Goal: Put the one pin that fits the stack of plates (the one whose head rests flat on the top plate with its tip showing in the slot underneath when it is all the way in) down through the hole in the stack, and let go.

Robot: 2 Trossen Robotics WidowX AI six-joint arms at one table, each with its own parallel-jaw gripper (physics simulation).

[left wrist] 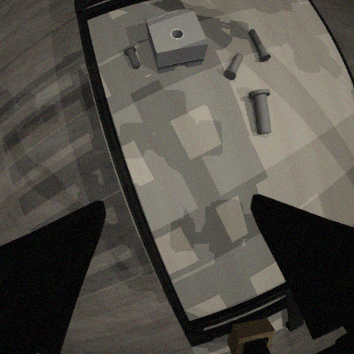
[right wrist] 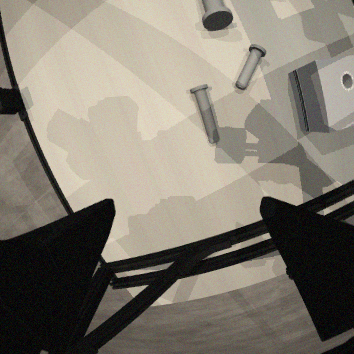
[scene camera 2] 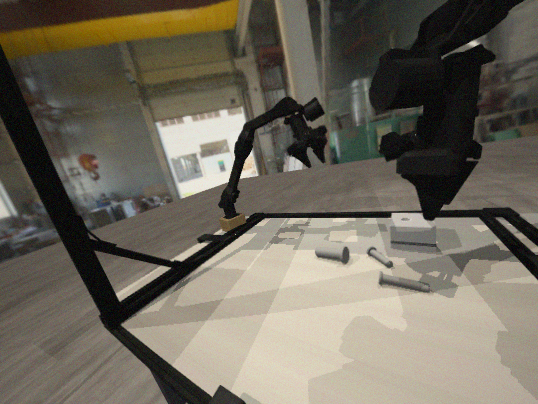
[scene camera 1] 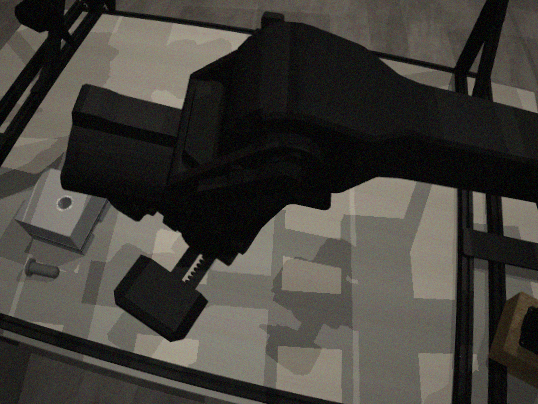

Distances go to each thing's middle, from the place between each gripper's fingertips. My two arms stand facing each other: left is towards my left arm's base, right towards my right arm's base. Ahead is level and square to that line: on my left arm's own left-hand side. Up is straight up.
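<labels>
Grey stack of plates (scene camera 1: 65,219): 22 cm below my left hand, 8 cm behind it, 29 cm to the right of it.
My right gripper: 16 cm above the plates, 26 cm short of them, 3 cm to the right of them.
</labels>
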